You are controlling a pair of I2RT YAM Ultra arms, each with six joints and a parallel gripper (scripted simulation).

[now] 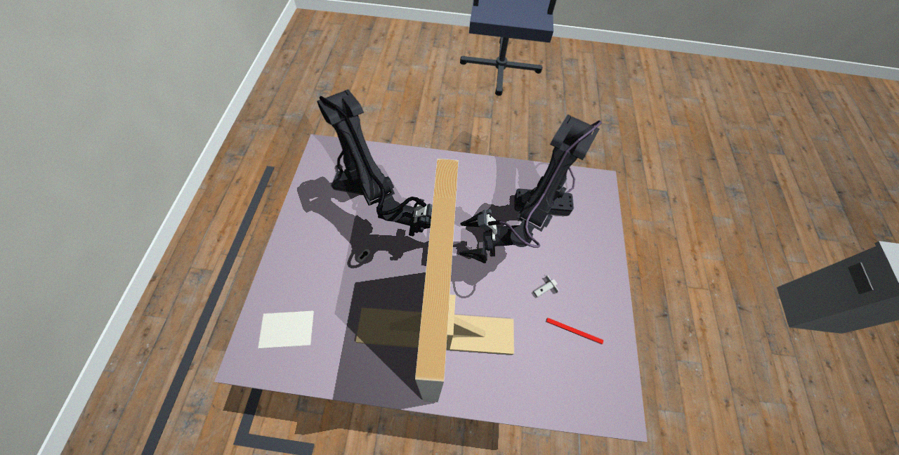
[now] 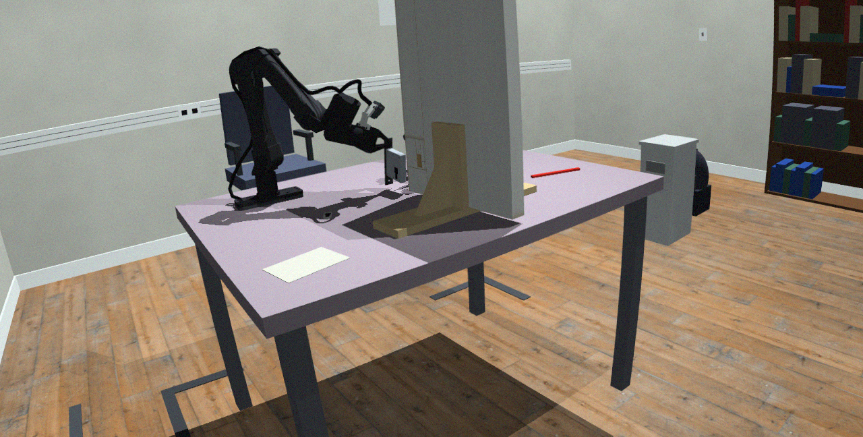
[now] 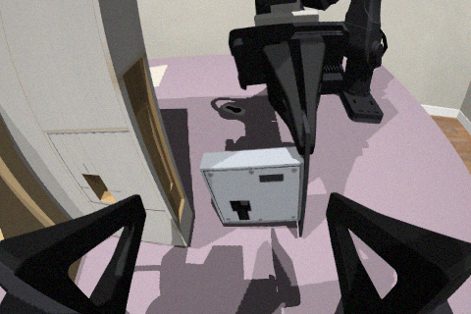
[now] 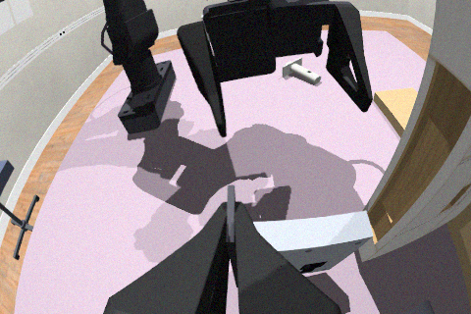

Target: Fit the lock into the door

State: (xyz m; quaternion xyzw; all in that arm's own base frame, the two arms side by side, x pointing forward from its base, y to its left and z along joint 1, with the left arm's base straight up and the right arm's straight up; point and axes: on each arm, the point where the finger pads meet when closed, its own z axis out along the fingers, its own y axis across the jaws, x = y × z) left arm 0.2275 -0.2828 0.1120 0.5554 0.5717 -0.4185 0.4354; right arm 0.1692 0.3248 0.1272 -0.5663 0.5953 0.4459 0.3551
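Now: the lock 10 mm behind my left hand, 70 mm to the right of it and 70 mm below it. From my left hand the other things lie so: red rod (200 mm ahead, 370 mm to the left, 140 mm below); cylinder piece (70 mm ahead, 290 mm to the left, 130 mm below); keyhole plate (30 mm ahead, 310 mm to the right, 140 mm below).
Right now the lock is 6 cm below my right hand and 3 cm ahead of it. The rest, counted from my right hand: red rod 43 cm to the left, 24 cm ahead, 13 cm below; then cylinder piece 35 cm to the left, 13 cm below, 12 cm ahead; then keyhole plate 25 cm to the right, 14 cm below, 8 cm ahead.
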